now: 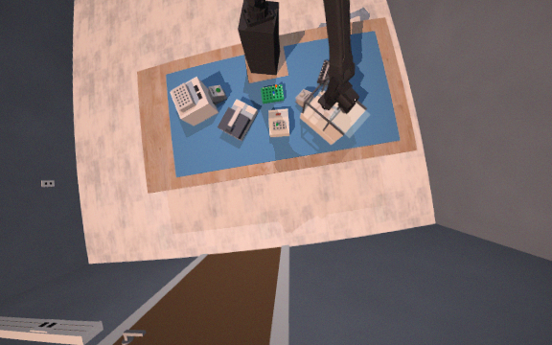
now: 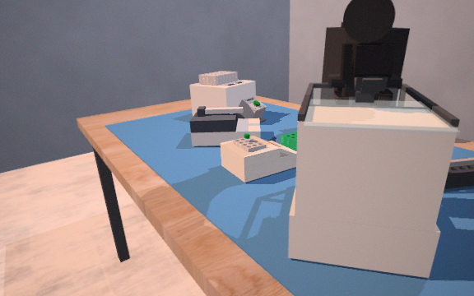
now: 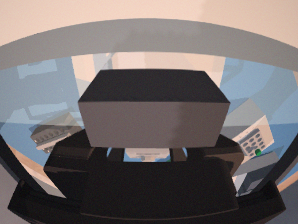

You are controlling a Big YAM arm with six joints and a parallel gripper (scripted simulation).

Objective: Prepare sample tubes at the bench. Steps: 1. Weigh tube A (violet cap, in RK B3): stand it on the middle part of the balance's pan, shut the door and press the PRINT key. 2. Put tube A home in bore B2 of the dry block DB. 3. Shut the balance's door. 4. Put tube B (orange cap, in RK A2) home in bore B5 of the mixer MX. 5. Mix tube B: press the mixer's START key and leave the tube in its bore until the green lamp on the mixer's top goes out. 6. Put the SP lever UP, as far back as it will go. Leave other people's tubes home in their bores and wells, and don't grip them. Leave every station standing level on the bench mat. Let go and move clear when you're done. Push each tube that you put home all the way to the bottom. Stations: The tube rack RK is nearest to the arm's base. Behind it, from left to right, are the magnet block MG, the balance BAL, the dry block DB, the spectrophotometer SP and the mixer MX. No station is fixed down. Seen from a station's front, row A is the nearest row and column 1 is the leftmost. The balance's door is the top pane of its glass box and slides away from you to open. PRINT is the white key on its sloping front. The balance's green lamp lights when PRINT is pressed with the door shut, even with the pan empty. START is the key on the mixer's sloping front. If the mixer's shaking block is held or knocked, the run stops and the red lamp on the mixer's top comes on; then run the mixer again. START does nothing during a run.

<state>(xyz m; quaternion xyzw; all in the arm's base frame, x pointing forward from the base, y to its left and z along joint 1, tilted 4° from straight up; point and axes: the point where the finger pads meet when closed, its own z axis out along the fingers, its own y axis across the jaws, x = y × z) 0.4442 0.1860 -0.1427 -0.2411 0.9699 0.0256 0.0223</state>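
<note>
The balance door lies 80 mm ahead of my hand, 40 mm to the left of it and 70 mm above it. The rest, counted from my hand: dry block 40 mm behind, 250 mm to the right, 110 mm below; blue-capped tube 210 mm behind, 210 mm to the right, 120 mm below; magnet block 230 mm behind, 120 mm to the left, 120 mm below.
</note>
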